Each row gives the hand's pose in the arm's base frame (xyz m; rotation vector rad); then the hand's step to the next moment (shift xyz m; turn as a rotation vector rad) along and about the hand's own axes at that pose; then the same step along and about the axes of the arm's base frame.
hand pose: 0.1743 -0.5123 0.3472 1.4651 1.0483 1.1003
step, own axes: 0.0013 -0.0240 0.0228 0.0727 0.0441 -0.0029
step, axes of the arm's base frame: 0.0207 0.0000 -0.0259 0.0161 0.0648 0.0527
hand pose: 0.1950 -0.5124 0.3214 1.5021 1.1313 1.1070
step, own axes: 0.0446 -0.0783 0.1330 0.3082 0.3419 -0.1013
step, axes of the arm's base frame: 0.1258 0.0355 -0.0934 0.0043 0.2647 0.3899
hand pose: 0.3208 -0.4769 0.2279 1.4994 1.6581 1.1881
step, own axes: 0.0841 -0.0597 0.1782 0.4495 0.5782 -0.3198
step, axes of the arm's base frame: 0.1156 0.1235 -0.1173 -0.1106 0.3452 0.7122
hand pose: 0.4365 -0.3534 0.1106 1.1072 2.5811 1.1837
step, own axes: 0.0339 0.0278 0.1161 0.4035 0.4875 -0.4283
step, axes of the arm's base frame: 0.0331 0.1064 -0.0546 -0.1685 0.2082 0.7157
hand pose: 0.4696 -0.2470 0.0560 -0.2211 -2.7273 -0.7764
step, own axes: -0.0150 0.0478 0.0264 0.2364 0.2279 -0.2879
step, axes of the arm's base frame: 0.0186 0.0534 -0.0028 -0.1029 0.0536 0.4210
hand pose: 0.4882 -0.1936 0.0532 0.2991 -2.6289 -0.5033
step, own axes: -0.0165 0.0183 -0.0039 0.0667 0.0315 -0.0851
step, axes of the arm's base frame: 0.0140 0.0202 0.0042 -0.0231 -0.0159 0.1091
